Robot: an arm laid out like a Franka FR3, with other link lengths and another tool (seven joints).
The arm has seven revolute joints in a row. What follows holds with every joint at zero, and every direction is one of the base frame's. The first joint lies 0.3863 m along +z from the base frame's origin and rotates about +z. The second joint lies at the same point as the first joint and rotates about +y. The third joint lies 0.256 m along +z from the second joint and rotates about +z. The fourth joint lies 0.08 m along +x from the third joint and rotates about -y. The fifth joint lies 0.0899 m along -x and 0.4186 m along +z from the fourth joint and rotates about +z. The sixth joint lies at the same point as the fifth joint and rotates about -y. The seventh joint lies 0.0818 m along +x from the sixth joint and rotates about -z. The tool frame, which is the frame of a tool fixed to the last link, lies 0.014 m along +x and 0.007 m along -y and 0.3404 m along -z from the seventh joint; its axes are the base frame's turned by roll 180, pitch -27.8 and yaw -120.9 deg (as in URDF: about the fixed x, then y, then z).
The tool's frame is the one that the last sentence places.
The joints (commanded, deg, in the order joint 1, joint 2, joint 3, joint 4, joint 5, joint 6, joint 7), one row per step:
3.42, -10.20, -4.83, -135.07, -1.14, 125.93, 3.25
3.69, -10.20, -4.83, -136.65, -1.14, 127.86, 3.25
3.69, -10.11, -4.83, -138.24, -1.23, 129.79, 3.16
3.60, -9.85, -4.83, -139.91, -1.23, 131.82, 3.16
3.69, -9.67, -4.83, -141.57, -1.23, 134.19, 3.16
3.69, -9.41, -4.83, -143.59, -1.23, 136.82, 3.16
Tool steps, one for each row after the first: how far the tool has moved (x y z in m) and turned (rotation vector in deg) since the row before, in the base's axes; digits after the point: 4 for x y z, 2 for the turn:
-0.0026, 0.0029, -0.0102, 0.02, -0.35, 0.30
-0.0034, 0.0001, -0.0109, -0.06, -0.25, 0.17
-0.0048, -0.0004, -0.0128, 0.00, -0.10, -0.06
-0.0027, 0.0012, -0.0112, 0.01, -0.53, 0.12
-0.0055, 0.0005, -0.0141, 0.01, -0.35, 0.03

